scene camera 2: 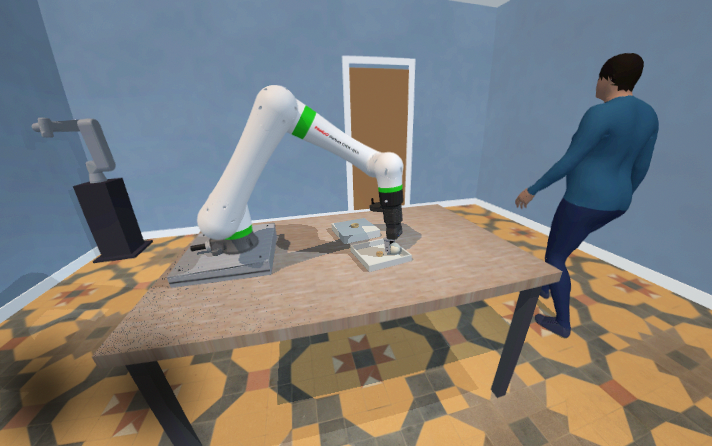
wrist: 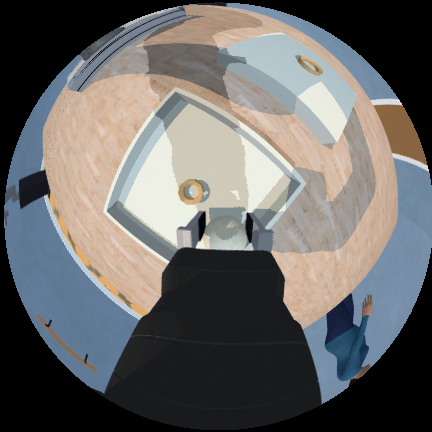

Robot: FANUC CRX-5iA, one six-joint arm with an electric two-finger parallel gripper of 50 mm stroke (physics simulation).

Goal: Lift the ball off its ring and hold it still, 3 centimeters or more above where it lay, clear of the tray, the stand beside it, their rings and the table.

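The pale ball is between the two fingers of my gripper, which is shut on it. The ball is low at the right part of the white tray in the scene view. Whether it touches anything beneath cannot be told; the spot under it is hidden. An orange ring lies on the tray floor to the left of the ball, apart from it. The pale stand is beside the tray, with another ring on top.
The tray's raised walls surround the ball and fingers closely. The wooden table carries the tray, the stand and the robot's grey base plate. A person stands past the table's right end in the scene view.
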